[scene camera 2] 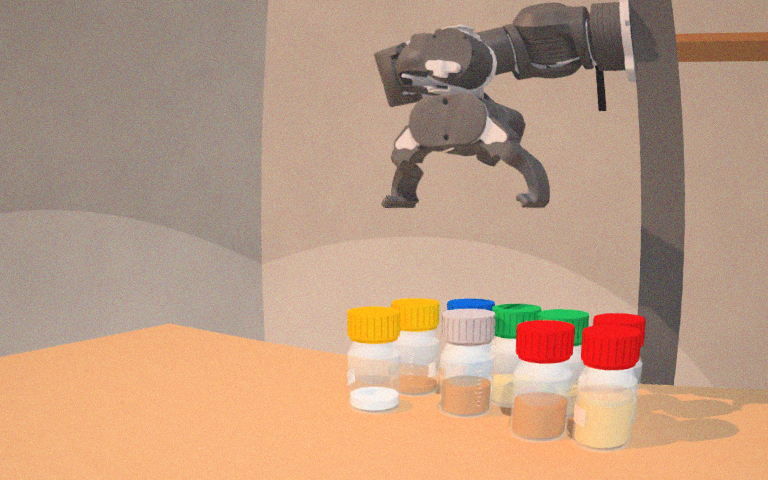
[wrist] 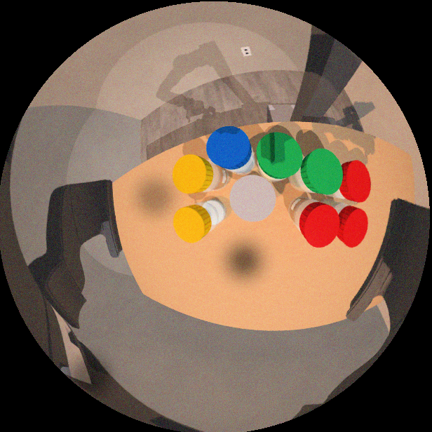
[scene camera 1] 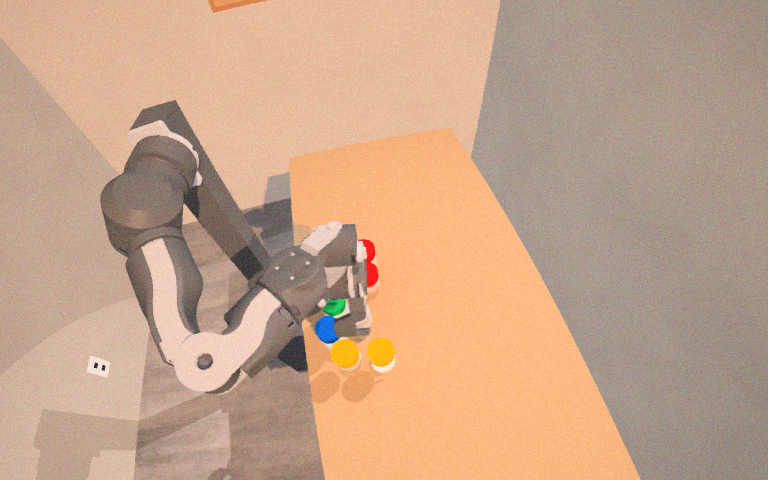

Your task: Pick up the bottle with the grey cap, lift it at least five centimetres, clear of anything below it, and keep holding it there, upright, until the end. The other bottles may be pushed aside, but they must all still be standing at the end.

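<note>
The bottle with the grey cap [scene camera 2: 467, 327] [wrist: 253, 198] stands upright on the table [scene camera 1: 453, 254] [scene camera 2: 169, 407] [wrist: 200, 300], among the other bottles. In scene camera 1 it is hidden under the arm's hand. My gripper [scene camera 1: 364, 283] [scene camera 2: 465, 202] [wrist: 212, 243] is open and empty, its fingers wide apart. In scene camera 2 the fingertips hang well above the caps, one to each side of the grey cap. In the wrist view the grey cap lies between the two fingers, a little above the line joining their tips.
Two yellow-capped bottles [scene camera 2: 373, 324] [scene camera 2: 415, 314], a blue-capped one [scene camera 1: 326, 330] [wrist: 228, 147], two green-capped ones [wrist: 279, 155] [wrist: 321, 171] and three red-capped ones [wrist: 319, 225] [wrist: 352, 226] [wrist: 355, 181] stand close around the grey-capped bottle. The blue one is near the table edge.
</note>
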